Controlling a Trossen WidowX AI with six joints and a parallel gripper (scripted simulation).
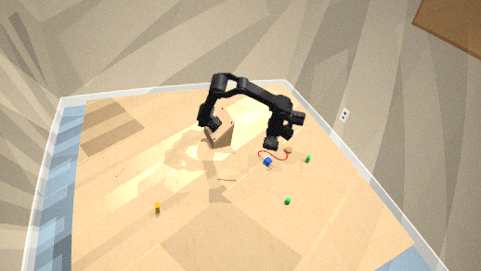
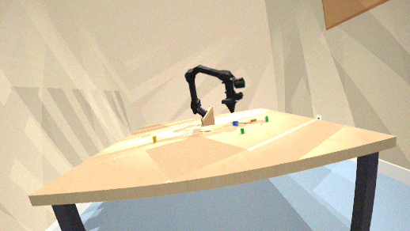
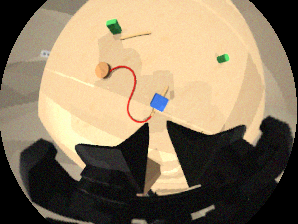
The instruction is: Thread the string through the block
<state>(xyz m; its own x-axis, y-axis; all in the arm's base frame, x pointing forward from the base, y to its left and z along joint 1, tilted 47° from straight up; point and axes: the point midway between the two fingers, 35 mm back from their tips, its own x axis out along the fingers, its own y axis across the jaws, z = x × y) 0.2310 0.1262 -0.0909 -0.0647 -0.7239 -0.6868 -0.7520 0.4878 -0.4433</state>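
The blue cube is 70 mm below my gripper tip and 20 mm ahead of it. The rest, counted from my gripper tip: thin wooden stick 70 mm below, 10 mm ahead; then round wooden button 160 mm to the left, 80 mm below, 20 mm behind; then yellow piece 520 mm to the right, 80 mm ahead, 70 mm below.
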